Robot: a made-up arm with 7 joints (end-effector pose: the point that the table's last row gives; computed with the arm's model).
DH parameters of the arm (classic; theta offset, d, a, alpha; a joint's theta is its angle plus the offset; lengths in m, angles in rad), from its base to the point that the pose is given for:
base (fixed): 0 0 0 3.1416
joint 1: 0 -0.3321 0 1.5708
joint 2: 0 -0.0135 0 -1.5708
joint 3: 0 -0.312 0 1.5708
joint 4: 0 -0.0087 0 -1.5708
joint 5: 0 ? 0 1.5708
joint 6: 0 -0.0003 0 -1.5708
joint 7: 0 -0.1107 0 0
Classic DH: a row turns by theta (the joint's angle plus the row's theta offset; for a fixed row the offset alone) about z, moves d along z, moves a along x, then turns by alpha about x.
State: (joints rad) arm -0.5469 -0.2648 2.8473 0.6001 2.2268 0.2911 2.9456
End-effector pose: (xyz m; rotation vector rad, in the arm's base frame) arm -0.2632 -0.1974 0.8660 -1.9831 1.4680 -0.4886
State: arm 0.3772 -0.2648 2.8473 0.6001 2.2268 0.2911 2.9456
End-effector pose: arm -0.3161 0.0911 0.8660 -1.1892 2.3323 -0.8494
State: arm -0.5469 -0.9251 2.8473 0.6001 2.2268 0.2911 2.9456
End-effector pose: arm -0.4841 -0.3319 0.5530 -1.4225 1.1050 -0.6777
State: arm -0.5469 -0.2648 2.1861 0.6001 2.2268 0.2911 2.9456
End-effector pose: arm -0.1690 -0.2623 0.8787 -2.3599 0.6919 -0.3989
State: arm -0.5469 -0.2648 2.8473 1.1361 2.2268 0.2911 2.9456
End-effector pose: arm -0.3128 -0.2694 0.7103 -1.5210 1.1893 -0.4674
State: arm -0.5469 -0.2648 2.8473 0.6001 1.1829 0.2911 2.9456
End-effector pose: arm -0.2791 -0.2108 0.8421 -2.3381 0.2851 -1.0954
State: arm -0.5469 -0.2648 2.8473 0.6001 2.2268 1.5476 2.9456
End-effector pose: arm -0.2336 -0.0760 0.8297 1.5330 -1.8547 1.4838
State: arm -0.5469 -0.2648 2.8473 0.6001 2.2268 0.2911 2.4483
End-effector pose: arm -0.2632 -0.1974 0.8660 -2.3477 0.9611 -0.6930
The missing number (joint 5, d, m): -0.2307
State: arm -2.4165 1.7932 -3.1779 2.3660 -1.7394 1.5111 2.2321
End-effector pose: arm -0.0626 0.2161 0.4689 1.5870 -0.5895 -0.4033
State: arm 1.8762 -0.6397 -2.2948 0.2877 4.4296 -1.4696 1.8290
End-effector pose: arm 0.2208 0.2481 0.7737 -2.1056 0.2996 1.2451
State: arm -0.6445 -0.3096 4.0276 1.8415 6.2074 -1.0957 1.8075
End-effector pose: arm -0.3507 0.0206 0.5943 2.1090 1.1454 0.9988
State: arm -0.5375 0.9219 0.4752 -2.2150 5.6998 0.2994 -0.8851
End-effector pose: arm -0.1035 0.0840 0.6108 1.2363 1.5847 0.7266
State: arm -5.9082 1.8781 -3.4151 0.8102 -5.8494 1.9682 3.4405
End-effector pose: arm 0.3838 -0.1699 0.4156 2.3630 -1.1437 1.1782
